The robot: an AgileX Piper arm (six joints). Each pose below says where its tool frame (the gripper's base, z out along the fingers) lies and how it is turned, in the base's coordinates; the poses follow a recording.
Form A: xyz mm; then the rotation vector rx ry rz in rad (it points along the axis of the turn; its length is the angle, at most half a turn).
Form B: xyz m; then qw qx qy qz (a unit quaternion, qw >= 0). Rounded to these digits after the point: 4 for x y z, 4 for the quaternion.
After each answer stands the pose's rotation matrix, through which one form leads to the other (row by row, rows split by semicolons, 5 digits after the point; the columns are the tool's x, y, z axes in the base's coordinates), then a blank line. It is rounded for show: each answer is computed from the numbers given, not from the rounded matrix.
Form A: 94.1 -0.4 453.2 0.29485 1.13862 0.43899
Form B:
0.0941 -0.0004 0.4532 0.8094 0.1379 0.5327 0.2054
0.34822 -0.18549 0.91888; 0.47937 0.87760 -0.00450; -0.80558 0.44205 0.39451

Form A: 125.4 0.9 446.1 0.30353 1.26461 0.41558
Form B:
0.1254 0.0009 0.4461 0.7759 0.1402 0.5843 0.1920
0.24338 -0.13408 0.96062; 0.46188 0.88691 0.00677; -0.85289 0.44205 0.27779

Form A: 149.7 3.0 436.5 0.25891 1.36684 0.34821
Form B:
0.1497 0.0030 0.4365 0.7538 0.1186 0.6263 0.1596
0.16446 -0.09192 0.98209; 0.38917 0.92093 0.02103; -0.90637 0.37874 0.18723

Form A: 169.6 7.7 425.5 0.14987 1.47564 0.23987
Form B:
0.1696 0.0077 0.4255 0.7308 0.0681 0.6704 0.1090
0.07751 -0.06800 0.99467; 0.25055 0.96698 0.04658; -0.96499 0.24561 0.09199

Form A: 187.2 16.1 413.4 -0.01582 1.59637 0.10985
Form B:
0.1872 0.0161 0.4134 0.6966 -0.0071 0.7157 0.0492
-0.02932 -0.07877 0.99646; 0.05846 0.99505 0.08038; -0.99786 0.06061 -0.02457

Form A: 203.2 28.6 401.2 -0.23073 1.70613 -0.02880
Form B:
0.2032 0.0286 0.4012 0.6517 -0.1016 0.7515 -0.0127
-0.12987 -0.13622 0.98213; -0.16929 0.97902 0.11340; -0.97697 -0.15154 -0.15021

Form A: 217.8 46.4 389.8 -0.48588 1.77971 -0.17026
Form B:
0.2178 0.0464 0.3898 0.6008 -0.2097 0.7679 -0.0735
-0.19026 -0.23373 0.95350; -0.41028 0.90129 0.13907; -0.89189 -0.36474 -0.26737

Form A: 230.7 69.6 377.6 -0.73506 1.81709 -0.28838
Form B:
0.2307 0.0696 0.3776 0.5482 -0.3103 0.7671 -0.1217
-0.20644 -0.34258 0.91653; -0.60951 0.77779 0.15343; -0.76543 -0.52696 -0.36937

